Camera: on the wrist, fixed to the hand. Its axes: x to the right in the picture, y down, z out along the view.
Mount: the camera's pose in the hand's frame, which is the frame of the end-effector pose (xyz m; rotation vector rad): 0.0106 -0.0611 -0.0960 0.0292 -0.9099 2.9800
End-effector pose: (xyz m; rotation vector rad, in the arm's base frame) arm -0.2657 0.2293 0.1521 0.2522 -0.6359 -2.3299
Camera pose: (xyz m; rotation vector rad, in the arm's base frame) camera -0.2757 0.2251 0.0383 -1.0600 -0.4445 0.6374
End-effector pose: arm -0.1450 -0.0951 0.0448 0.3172 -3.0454 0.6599
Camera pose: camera -0.1464 -0.1122 0.1578 2.1092 0.2645 0.0323
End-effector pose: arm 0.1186 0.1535 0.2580 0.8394 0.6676 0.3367
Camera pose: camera 0.0640 0.1754 0.1600 -1.1013 1.8908 -2.1036
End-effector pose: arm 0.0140 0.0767 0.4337 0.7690 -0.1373 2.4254
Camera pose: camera -0.0062 0.1576 0.3555 -0.4639 0.7356 -0.4318
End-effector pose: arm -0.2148 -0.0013 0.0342 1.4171 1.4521 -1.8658
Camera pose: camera -0.2213 0.1100 0.0594 0.6662 -1.1609 0.0482
